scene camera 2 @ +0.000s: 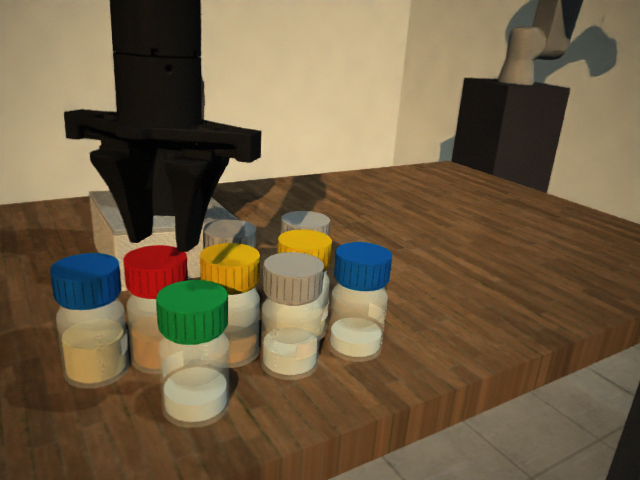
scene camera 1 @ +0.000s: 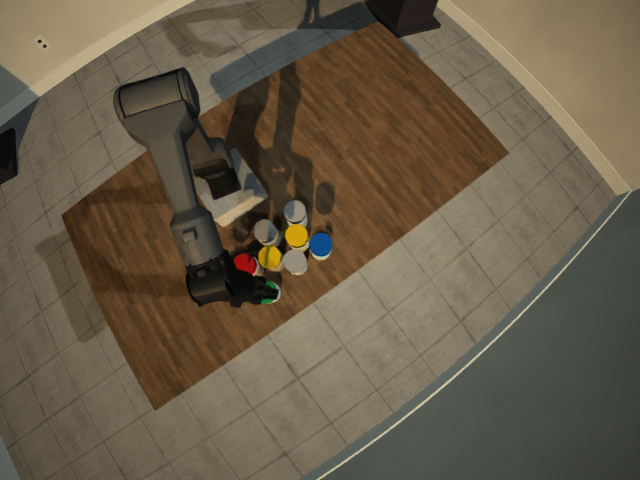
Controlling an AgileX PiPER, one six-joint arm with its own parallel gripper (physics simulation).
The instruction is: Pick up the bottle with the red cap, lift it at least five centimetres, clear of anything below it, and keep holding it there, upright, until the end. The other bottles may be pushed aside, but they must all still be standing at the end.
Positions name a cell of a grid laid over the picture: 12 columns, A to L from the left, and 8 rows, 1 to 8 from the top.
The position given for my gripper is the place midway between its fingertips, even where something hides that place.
my gripper: scene camera 2 D5; scene camera 1 E5
